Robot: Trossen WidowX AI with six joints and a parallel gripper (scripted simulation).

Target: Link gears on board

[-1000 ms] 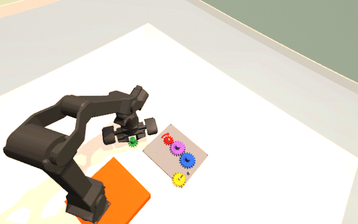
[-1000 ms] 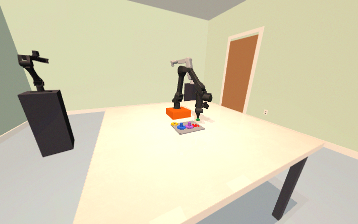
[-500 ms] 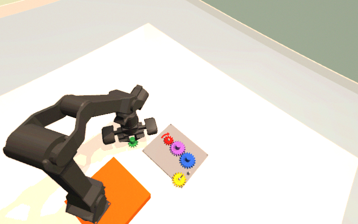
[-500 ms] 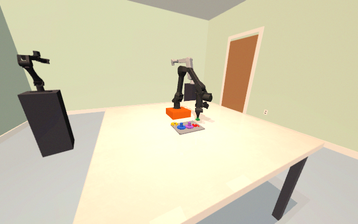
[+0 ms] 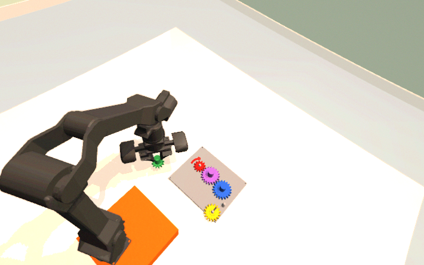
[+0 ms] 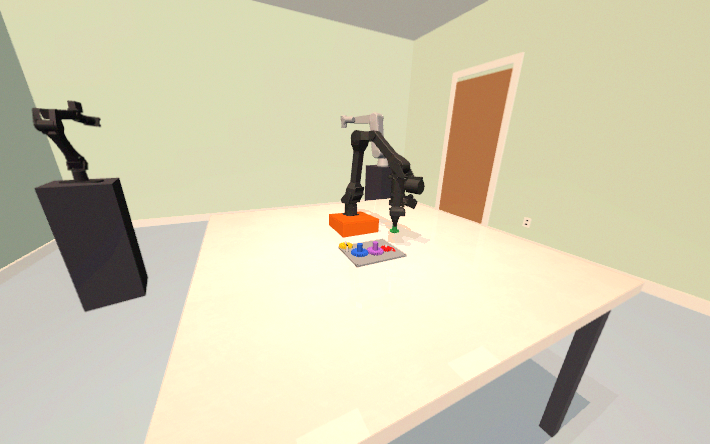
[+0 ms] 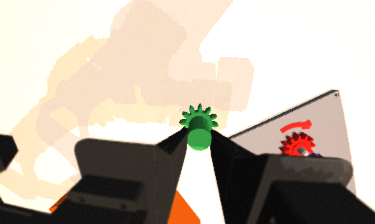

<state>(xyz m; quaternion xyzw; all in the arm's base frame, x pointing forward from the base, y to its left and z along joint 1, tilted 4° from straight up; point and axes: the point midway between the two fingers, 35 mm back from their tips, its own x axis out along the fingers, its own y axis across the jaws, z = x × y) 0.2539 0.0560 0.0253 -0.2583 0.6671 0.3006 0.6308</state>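
My gripper tip is 230 mm to the left of the blue gear, 40 mm short of it and 40 mm above it. Also, from my gripper tip: red gear 120 mm to the right, 70 mm ahead, 50 mm below; small green gear 10 mm below; purple gear 170 mm to the right, 60 mm ahead, 40 mm below.
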